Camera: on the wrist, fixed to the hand. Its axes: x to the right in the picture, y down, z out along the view.
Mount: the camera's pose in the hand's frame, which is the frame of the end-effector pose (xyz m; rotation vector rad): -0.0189 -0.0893 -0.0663 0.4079 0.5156 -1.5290
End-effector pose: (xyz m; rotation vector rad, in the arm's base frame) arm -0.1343 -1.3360 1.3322 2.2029 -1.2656 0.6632
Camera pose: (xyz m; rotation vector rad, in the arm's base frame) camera -0.0746 -1.2426 1.3533 2.2673 0.9035 0.6948
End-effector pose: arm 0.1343 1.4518 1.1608 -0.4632 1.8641 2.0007
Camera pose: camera 0.1929 1.3902 1.0866 -1.6777 1.2273 0.4770
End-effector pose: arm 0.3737 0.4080 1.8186 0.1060 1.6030 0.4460
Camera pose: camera 0.3285 0.3053 1.8067 -0.9429 1.7609 -1.1088
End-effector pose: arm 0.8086 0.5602 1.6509 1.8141 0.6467 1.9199
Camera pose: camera 0.7423 0.6176 1.5799 0.4003 1.9205 1.0680
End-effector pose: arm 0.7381 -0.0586 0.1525 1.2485 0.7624 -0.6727
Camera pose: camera 0.6466 -0.0102 0.1076 1.0126 2.1314 -1.8139
